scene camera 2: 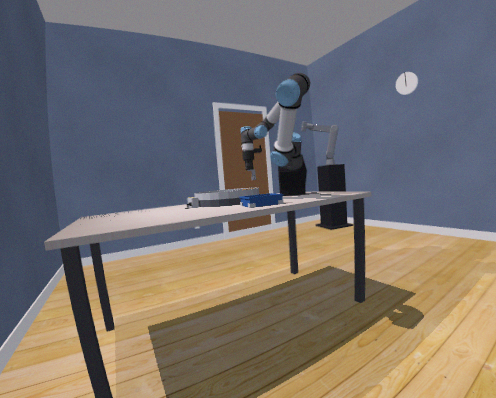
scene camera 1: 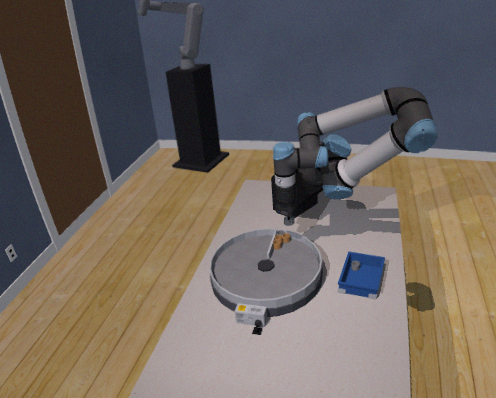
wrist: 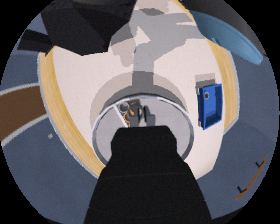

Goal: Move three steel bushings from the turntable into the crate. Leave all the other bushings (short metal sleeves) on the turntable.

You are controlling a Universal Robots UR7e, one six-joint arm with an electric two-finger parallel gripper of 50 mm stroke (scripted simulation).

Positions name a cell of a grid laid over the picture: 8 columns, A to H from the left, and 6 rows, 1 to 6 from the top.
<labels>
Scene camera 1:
blue crate: F5
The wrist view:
my gripper: E3
blue crate: F3
round grey turntable: E4
</labels>
